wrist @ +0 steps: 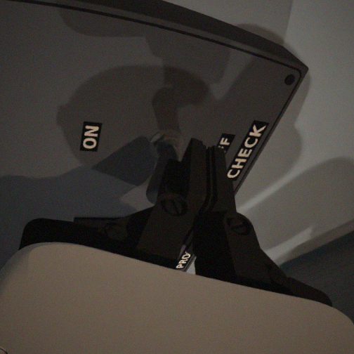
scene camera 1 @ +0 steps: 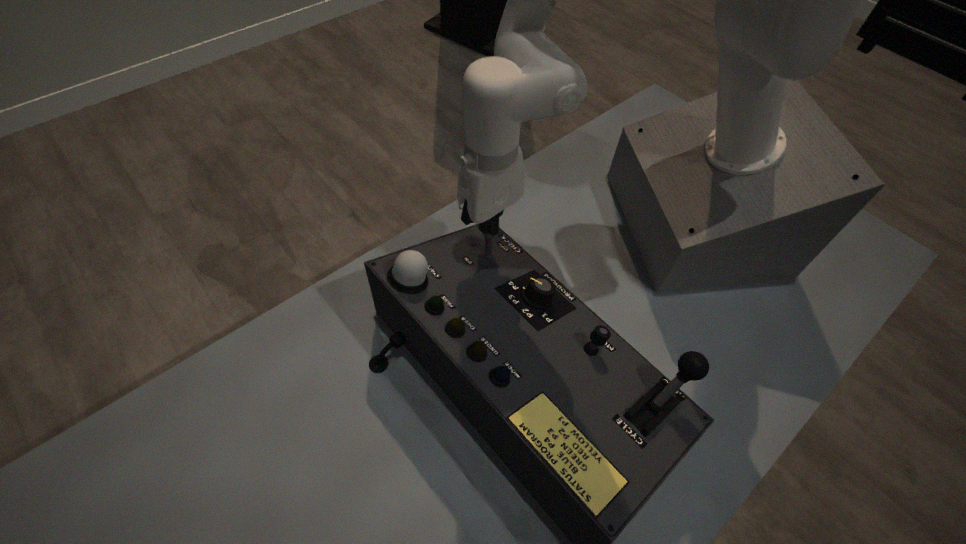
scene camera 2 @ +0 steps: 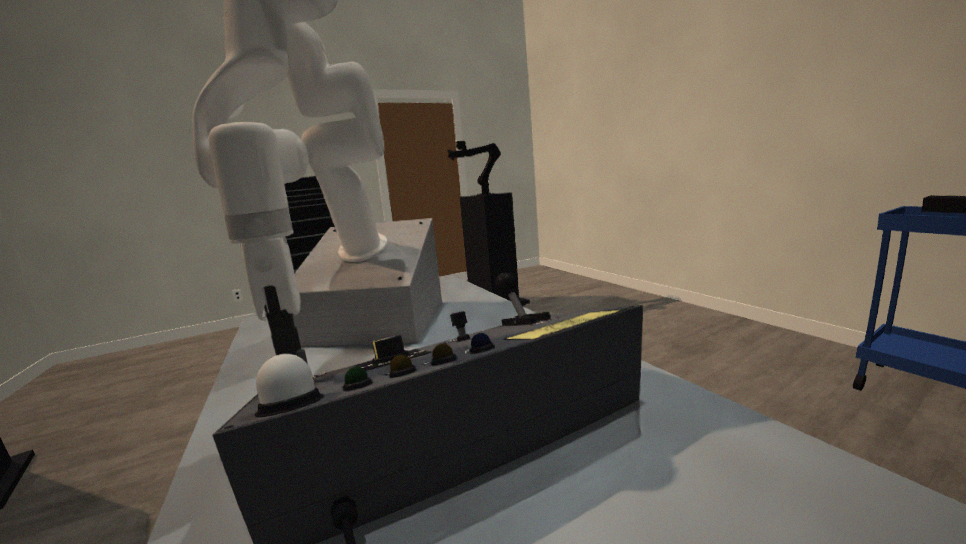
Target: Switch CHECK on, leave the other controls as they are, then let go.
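Where they show: gripper, between the fingertips: [scene camera 1: 488, 230]; arm's base, origin of its link: [scene camera 1: 744, 147] [scene camera 2: 363, 248].
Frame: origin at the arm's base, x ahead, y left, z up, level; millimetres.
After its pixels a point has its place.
Note:
The CHECK toggle [scene camera 1: 489, 250] @(x 396, y -265, z -99 mm) [wrist: 157, 175] is a short grey lever at the panel's far corner, between the ON label [wrist: 90, 137] and the partly hidden OFF label [wrist: 225, 144]. The CHECK label [wrist: 247, 150] is beside OFF. My gripper [scene camera 1: 489, 231] @(x 378, y -282, z -76 mm) [wrist: 195, 166] is shut, with nothing between its fingers. In the wrist view its fingertips are on the OFF side, close beside the lever and partly overlapping it. I cannot tell whether they touch, or exactly how the lever leans. In scene camera 2 the white dome partly hides the gripper's tips.
The panel [scene camera 1: 588, 378] @(x 501, y -16, z -97 mm) [scene camera 2: 473, 412] @(x 622, y -156, z -108 mm) also carries a white dome [scene camera 1: 409, 268] @(x 549, y -305, z -15 mm) [scene camera 2: 285, 379] @(x 559, y -317, z -24 mm), the PROGRAM knob [scene camera 1: 540, 288] @(x 423, y -150, z -77 mm), several small coloured domes, a small toggle [scene camera 1: 598, 335] @(x 449, y -36, z -66 mm) and the CYCLE lever [scene camera 1: 692, 366] @(x 433, y 91, z -36 mm). A black lever [scene camera 1: 379, 363] @(x 637, y -311, z -190 mm) sticks out of its side.

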